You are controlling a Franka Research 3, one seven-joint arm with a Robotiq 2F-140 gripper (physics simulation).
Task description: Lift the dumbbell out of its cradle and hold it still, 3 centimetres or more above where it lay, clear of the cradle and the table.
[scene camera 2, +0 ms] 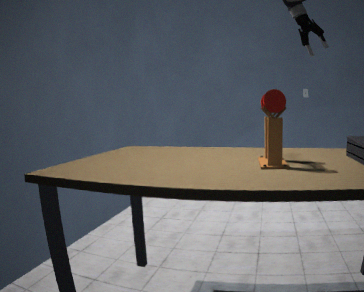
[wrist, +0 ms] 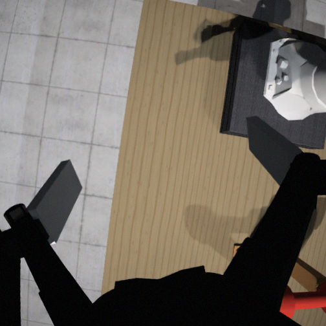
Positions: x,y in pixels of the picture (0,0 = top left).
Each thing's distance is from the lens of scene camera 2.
orange cradle (scene camera 2: pixel 273 159): 0.99 m
